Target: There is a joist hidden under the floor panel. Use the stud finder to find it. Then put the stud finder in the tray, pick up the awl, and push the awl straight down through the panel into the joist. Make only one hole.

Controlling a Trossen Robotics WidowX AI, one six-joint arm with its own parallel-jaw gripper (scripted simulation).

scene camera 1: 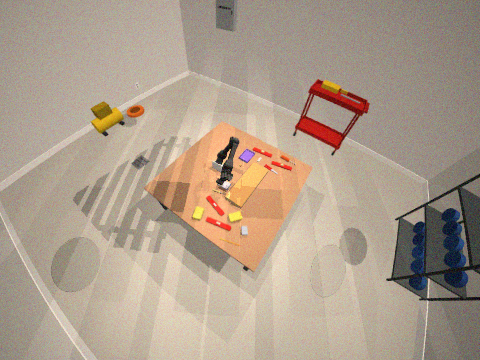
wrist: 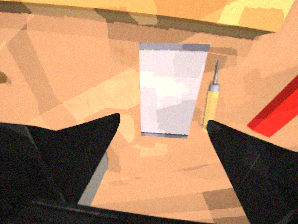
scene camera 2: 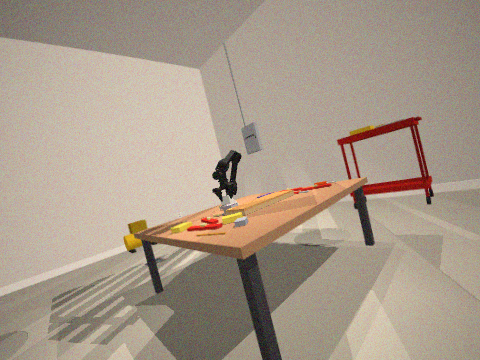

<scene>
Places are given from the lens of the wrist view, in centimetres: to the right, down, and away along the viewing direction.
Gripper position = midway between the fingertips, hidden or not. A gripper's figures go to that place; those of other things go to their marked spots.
my gripper [wrist: 162, 120]: 1, 1, 11
stud finder [wrist: 170, 73]: 2, -4, 12
</scene>
